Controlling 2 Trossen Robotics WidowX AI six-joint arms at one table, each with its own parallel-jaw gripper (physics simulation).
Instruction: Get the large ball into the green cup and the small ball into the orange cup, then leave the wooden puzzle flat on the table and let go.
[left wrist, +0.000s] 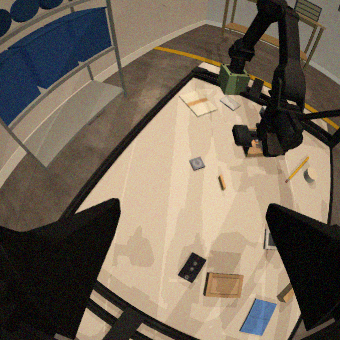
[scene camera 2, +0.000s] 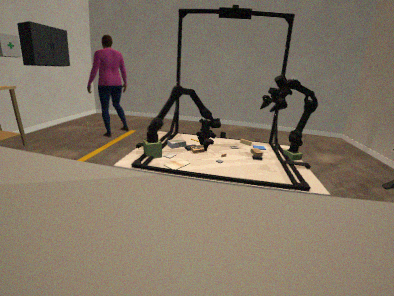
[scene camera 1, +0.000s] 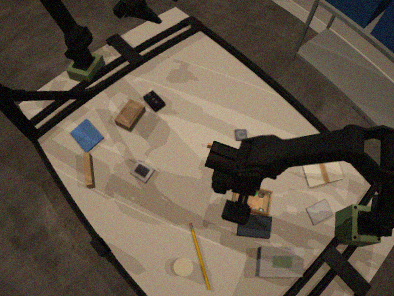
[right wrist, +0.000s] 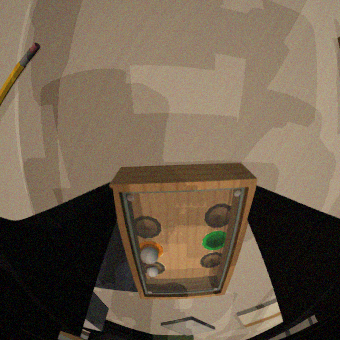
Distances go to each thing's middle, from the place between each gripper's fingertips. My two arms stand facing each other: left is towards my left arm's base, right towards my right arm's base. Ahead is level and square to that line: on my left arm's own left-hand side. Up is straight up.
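Counted from my right hand: dark blue block [right wrist: 114, 273], 1 cm below, 8 cm to the right, 4 cm behind; wooden puzzle [right wrist: 182, 226], 4 cm to the right, 1 cm ahead of the hand.
Counted from my left hand: wooden puzzle, 330 mm below, 370 mm to the right, 160 mm behind; dark blue block, 340 mm below, 420 mm to the right, 220 mm behind.
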